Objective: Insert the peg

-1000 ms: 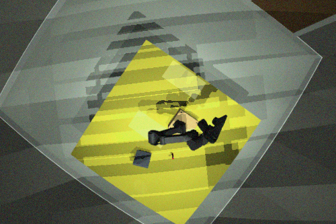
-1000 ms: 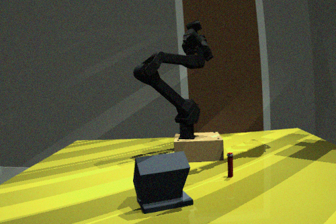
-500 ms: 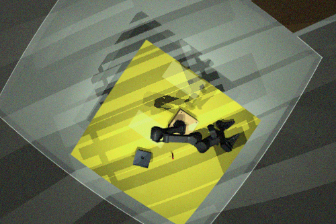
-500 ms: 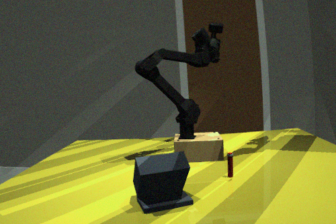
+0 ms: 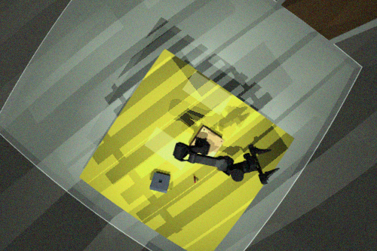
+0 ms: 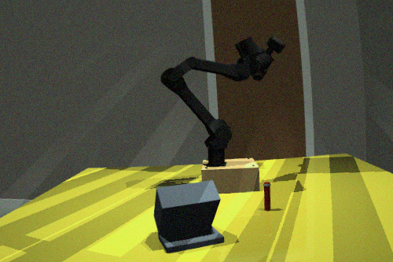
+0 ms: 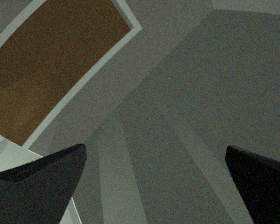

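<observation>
The square-sided peg lies 49 cm ahead of my gripper tip, 42 cm below it and 8 cm to the right of it. Round my gripper tip: grey sloped panel: 66 cm ahead, 41 cm below, 27 cm to the right.
</observation>
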